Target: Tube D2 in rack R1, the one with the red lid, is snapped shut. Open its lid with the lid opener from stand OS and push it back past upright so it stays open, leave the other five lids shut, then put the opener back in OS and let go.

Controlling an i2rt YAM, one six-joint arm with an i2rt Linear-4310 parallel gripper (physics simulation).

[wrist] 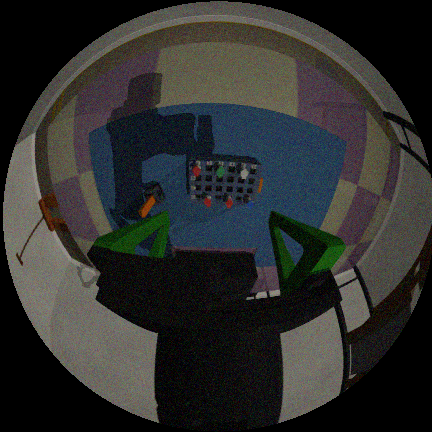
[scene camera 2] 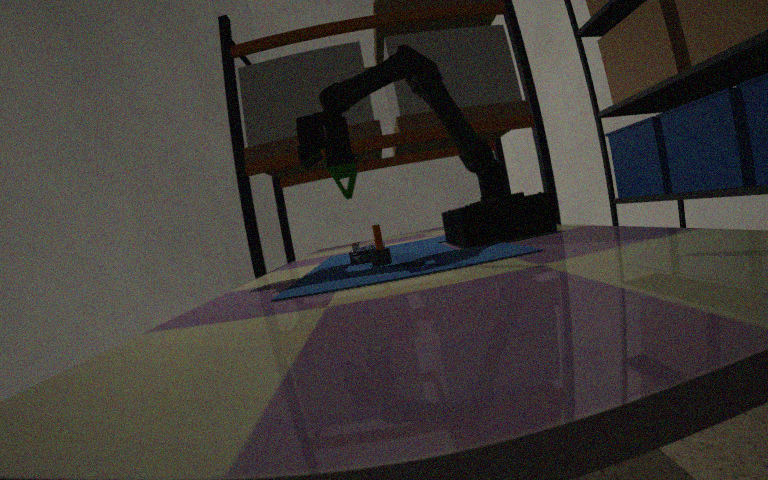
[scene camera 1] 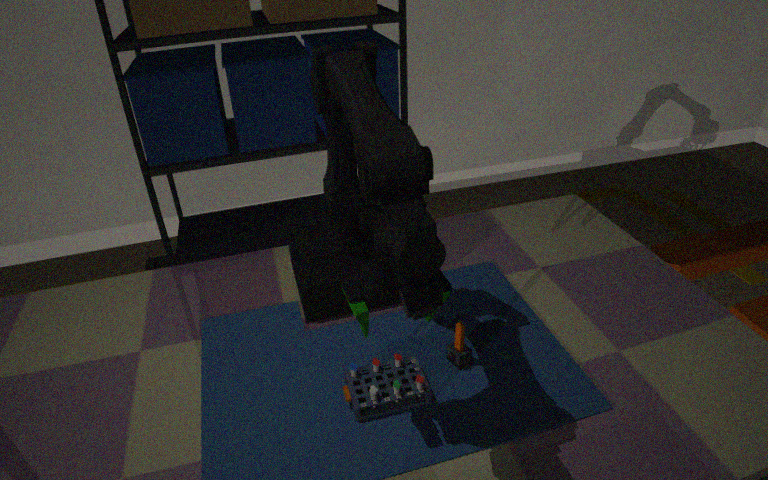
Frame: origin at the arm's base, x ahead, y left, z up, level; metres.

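Seen in the pictures: gripper, fingertip midpoint: [wrist: 218, 216] [scene camera 2: 348, 197] [scene camera 1: 396, 327]; arm's base, origin of the base link: [scene camera 2: 494, 202] [scene camera 1: 346, 243].
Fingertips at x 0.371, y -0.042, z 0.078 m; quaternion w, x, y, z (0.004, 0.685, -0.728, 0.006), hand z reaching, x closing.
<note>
Offsets run from my fingertips to a thing's top centre. Level surfaces: height alone.
My gripper [scene camera 1: 397, 324] [scene camera 2: 348, 195] [wrist: 218, 216] is open and empty, high above the mat on the arm's side of the rack. Rack R1 @[0.026 m back, 0.014 m right, 0.117 m down] [scene camera 1: 390, 409] [wrist: 232, 159] stands on the mat with three red lids, one green, one white and one blue. By its place, tube D2 looks to be the red-lidded one @[0.052 m back, 0.022 m left, 0.117 m down] [scene camera 1: 397, 357] [wrist: 207, 202] in the row nearest the arm. The lids look shut but are small and dim. The orange lid opener @[0.042 m back, 0.136 m left, 0.081 m down] [scene camera 1: 459, 337] [scene camera 2: 377, 237] [wrist: 147, 206] stands upright in the dark stand OS @[0.042 m back, 0.136 m left, 0.134 m down] [scene camera 1: 459, 357] [scene camera 2: 382, 256], beside the rack.
The blue mat @[0.166 m down] [scene camera 1: 271, 396] [scene camera 2: 453, 261] [wrist: 300, 165] lies on a checkered table @[0.168 m down] [scene camera 1: 73, 407] [scene camera 2: 424, 350]. The arm's dark base [scene camera 2: 492, 220] stands at the mat's back edge. The arm's shadow falls across the mat beside the rack and stand. Shelving stands behind the table.
</note>
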